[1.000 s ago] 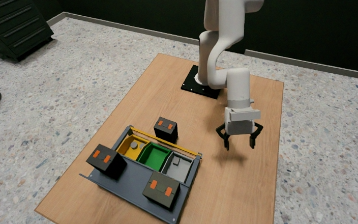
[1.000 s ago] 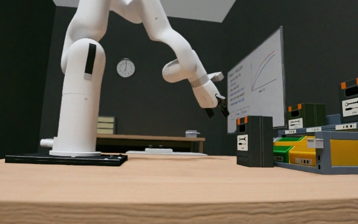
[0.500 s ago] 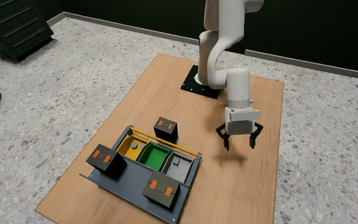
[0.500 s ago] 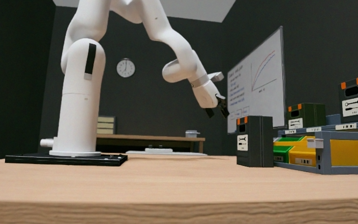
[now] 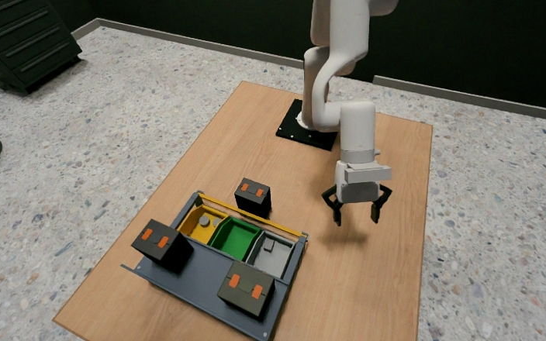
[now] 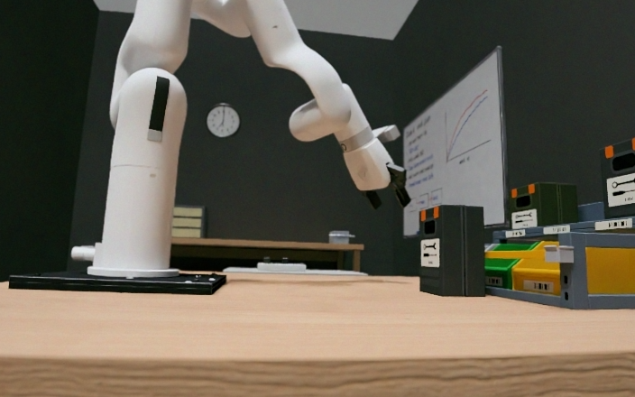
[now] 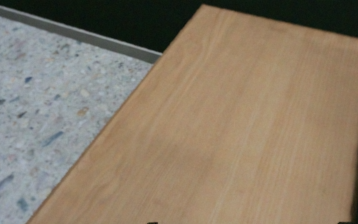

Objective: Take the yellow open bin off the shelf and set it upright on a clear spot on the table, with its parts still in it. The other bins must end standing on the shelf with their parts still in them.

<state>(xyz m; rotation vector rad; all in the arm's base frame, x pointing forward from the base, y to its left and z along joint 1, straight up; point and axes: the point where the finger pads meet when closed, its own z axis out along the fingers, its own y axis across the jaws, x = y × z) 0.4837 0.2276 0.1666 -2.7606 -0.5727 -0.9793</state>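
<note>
The dark box is 30 cm to the right of my hand, 11 cm below it and 2 cm behind it. Round my hand: thin yellow strip: 29 cm to the right, 12 cm below, 3 cm ahead; green bin: 30 cm to the right, 14 cm below, 14 cm ahead; grey bin: 19 cm to the right, 14 cm below, 14 cm ahead.
</note>
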